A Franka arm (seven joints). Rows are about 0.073 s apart.
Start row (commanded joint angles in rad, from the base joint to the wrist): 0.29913 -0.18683 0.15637 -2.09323 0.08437 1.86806 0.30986
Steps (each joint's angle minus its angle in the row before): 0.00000 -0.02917 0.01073 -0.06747 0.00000 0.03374 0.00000; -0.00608 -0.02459 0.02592 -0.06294 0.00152 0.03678 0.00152; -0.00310 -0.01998 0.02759 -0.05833 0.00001 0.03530 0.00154; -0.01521 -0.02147 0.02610 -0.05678 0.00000 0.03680 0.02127; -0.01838 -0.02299 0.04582 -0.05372 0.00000 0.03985 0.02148; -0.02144 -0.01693 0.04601 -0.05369 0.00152 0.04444 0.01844; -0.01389 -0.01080 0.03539 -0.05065 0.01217 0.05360 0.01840; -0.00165 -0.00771 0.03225 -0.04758 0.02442 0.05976 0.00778; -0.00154 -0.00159 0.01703 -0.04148 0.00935 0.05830 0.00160; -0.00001 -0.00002 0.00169 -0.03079 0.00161 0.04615 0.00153
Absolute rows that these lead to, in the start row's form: 0.29913 -0.21600 0.16710 -2.16070 0.08437 1.90180 0.30986; 0.29305 -0.24059 0.19302 -2.22364 0.08589 1.93858 0.31138; 0.28995 -0.26057 0.22061 -2.28197 0.08590 1.97388 0.31292; 0.27474 -0.28204 0.24671 -2.33875 0.08590 2.01068 0.33419; 0.25636 -0.30503 0.29253 -2.39247 0.08590 2.05053 0.35567; 0.23492 -0.32196 0.33854 -2.44616 0.08742 2.09497 0.37411; 0.22103 -0.33276 0.37393 -2.49681 0.09959 2.14857 0.39251; 0.21938 -0.34047 0.40618 -2.54439 0.12401 2.20833 0.40029; 0.21784 -0.34206 0.42321 -2.58587 0.13336 2.26663 0.40189; 0.21783 -0.34208 0.42490 -2.61666 0.13497 2.31278 0.40342
